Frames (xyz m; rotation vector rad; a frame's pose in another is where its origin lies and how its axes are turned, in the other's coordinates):
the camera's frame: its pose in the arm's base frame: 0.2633 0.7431 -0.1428 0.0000 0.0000 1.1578
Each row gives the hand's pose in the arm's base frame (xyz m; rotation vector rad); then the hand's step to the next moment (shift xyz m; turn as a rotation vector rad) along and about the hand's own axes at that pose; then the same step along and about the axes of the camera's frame.
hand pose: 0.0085 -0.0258 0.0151 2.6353 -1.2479 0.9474
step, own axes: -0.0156 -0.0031 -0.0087 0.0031 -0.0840 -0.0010
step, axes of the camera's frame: 0.0102 0.0149 -0.0012 0.0744 -0.0347 0.0182
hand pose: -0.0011 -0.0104 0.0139 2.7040 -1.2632 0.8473
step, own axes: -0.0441 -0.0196 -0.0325 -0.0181 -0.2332 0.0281
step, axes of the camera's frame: 0.0383 0.0427 0.0096 0.2164 -0.0924 0.0111
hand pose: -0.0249 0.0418 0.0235 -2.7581 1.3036 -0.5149
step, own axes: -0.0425 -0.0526 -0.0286 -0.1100 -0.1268 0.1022
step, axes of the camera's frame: 0.0651 0.0231 0.0248 0.1669 0.0058 -0.1037
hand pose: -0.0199 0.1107 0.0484 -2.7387 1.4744 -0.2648
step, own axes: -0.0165 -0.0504 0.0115 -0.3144 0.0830 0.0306
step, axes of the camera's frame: 0.0513 -0.0153 -0.0087 0.1016 0.2994 -0.0821
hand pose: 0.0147 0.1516 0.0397 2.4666 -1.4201 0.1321
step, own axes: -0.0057 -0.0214 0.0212 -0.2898 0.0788 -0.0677
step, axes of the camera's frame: 0.0135 -0.0095 -0.0258 0.1203 0.2829 0.0162
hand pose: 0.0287 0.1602 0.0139 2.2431 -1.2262 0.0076
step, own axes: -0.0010 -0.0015 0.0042 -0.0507 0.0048 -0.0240
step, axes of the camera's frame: -0.0008 0.0002 -0.0045 0.0339 0.0441 0.0086
